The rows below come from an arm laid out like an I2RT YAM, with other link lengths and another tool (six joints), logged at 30 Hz.
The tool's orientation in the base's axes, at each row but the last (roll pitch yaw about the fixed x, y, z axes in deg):
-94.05 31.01 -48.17
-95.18 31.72 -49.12
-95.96 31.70 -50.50
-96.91 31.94 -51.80
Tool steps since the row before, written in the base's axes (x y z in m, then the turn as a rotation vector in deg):
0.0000 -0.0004 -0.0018 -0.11 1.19 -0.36
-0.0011 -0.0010 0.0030 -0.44 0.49 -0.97
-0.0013 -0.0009 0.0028 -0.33 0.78 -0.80
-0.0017 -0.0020 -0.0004 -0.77 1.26 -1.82
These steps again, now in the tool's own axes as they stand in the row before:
0.0012 0.0014 -0.0002 -0.64 0.75 0.77
-0.0015 -0.0024 -0.0017 -0.05 1.17 0.09
-0.0016 -0.0021 -0.0018 -0.27 1.08 0.36
0.0007 0.0004 -0.0025 -0.28 2.28 0.45

